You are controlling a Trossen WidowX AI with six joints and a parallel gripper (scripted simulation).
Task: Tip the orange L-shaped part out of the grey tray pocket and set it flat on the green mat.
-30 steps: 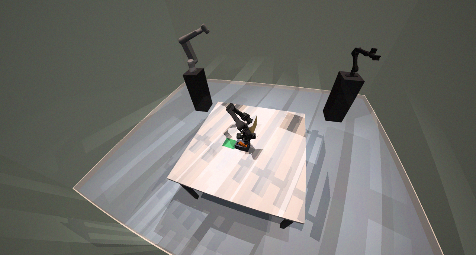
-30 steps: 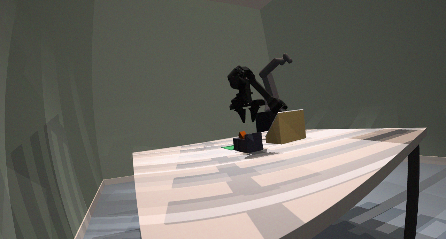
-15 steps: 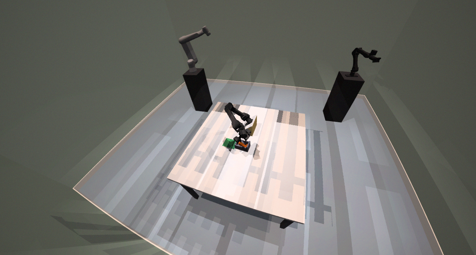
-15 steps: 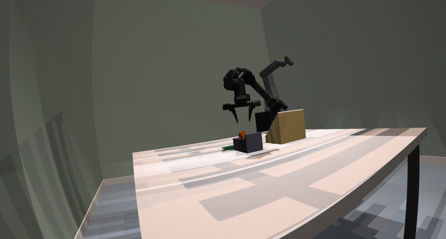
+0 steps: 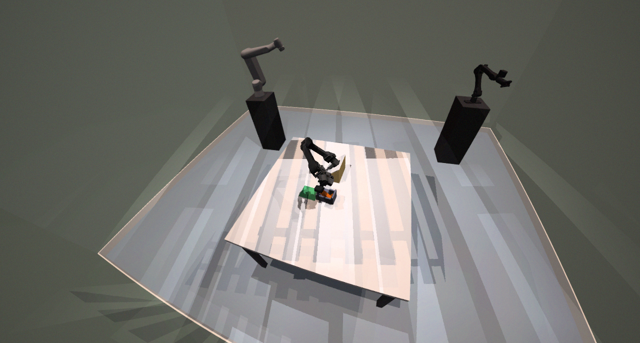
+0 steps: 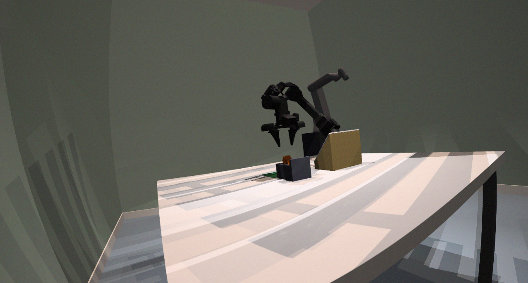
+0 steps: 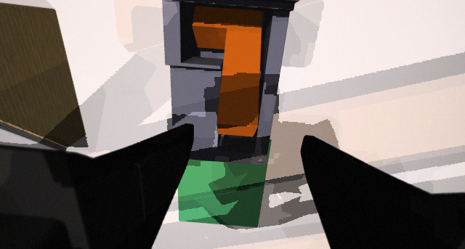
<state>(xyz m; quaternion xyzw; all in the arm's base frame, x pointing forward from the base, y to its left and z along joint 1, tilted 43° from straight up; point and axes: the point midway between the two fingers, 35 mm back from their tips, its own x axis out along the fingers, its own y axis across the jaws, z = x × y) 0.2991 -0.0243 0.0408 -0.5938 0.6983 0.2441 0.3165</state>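
The orange L-shaped part is 20 mm behind my gripper tip, 30 mm to the left of it and 100 mm below it. Also, from my gripper tip: green mat (40 mm behind, 140 mm to the right, 160 mm below).
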